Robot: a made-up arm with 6 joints.
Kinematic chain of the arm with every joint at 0, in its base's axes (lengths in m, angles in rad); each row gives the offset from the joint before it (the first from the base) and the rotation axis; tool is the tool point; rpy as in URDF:
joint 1: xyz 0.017 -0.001 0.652 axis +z
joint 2: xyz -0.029 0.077 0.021 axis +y
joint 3: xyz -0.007 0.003 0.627 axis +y
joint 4: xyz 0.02 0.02 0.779 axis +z
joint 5: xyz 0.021 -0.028 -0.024 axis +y
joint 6: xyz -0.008 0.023 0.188 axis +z
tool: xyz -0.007 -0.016 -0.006 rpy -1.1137 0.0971 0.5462
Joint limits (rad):
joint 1: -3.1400..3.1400
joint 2: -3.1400..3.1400
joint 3: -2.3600..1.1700
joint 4: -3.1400..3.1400
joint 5: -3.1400..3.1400
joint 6: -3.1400..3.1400
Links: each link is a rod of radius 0.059 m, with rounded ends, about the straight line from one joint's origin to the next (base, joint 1, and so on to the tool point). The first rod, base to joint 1, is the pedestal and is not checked.
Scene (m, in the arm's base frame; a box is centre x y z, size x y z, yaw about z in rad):
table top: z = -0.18
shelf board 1: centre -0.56 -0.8 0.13 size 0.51 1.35 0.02 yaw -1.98
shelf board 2: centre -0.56 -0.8 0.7 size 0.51 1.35 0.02 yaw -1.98
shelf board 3: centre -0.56 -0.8 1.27 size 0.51 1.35 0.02 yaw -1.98
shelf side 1: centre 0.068 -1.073 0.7 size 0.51 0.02 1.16 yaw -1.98
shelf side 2: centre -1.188 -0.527 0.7 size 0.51 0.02 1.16 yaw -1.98
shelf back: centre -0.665 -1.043 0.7 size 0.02 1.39 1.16 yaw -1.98
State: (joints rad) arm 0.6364 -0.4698 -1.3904 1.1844 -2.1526 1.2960
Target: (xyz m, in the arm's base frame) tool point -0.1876 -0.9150 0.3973
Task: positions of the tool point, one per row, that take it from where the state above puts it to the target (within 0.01 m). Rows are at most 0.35 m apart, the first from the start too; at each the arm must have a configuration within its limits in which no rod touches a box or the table.
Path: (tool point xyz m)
1: -0.6756 -0.4265 1.0345
2: -0.5933 -0.2810 1.0257
3: -0.4573 -0.0825 1.2306
4: -0.2148 0.0190 1.3459
5: 0.0497 -0.0151 1.3582
6: 0.2475 -0.1655 1.2698
7: 0.3211 -0.3654 1.0979
8: 0.2655 -0.5298 0.8711
9: 0.1271 -0.5901 0.6252
10: -0.0170 -0.5216 0.3973
11: -0.0646 -0.6664 0.3790
12: -0.1222 -0.7992 0.3794
13: -0.1876 -0.9150 0.3973

